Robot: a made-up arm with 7 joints.
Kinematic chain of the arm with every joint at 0, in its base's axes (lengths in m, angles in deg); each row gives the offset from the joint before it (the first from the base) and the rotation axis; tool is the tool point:
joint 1: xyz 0 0 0.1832 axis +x
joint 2: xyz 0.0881 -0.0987 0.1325 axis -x
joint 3: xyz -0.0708 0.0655 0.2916 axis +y
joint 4: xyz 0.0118 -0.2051 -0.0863 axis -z
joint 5: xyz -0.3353 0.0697 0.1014 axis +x
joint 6: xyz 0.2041 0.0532 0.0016 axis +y
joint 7: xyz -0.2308 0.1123 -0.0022 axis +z
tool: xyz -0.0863 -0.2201 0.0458
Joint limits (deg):
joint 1: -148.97..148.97
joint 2: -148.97..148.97
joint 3: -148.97..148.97
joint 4: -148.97..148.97
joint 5: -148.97..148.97
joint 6: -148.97..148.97
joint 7: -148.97..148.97
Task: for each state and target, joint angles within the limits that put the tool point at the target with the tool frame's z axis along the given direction. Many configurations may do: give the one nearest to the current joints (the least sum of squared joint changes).
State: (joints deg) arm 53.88 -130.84 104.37 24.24 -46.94 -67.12 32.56
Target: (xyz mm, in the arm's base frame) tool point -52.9 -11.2 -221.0 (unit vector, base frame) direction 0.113 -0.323 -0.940
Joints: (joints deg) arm 41.23 -148.80 88.82 25.53 -25.05 -81.69 49.45
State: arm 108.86 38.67 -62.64 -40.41 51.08 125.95 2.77
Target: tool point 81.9 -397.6 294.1 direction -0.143 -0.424 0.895
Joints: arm 73.81 60.02 -97.93 18.98 93.35 97.56 38.53
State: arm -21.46 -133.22 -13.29 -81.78 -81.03 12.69 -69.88
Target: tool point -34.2 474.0 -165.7 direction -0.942 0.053 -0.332
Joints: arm 2.43 -148.97 -1.44 -89.67 -72.76 -12.17 -65.82
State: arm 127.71 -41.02 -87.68 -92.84 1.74 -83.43 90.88
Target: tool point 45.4 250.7 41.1 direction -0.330 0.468 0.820
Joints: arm 144.99 -61.19 -100.63 -65.32 -12.19 -64.43 92.46
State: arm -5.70 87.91 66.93 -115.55 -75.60 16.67 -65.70
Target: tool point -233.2 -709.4 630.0 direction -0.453 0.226 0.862
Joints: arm 31.93 62.83 77.80 -130.19 -106.71 24.32 -91.53
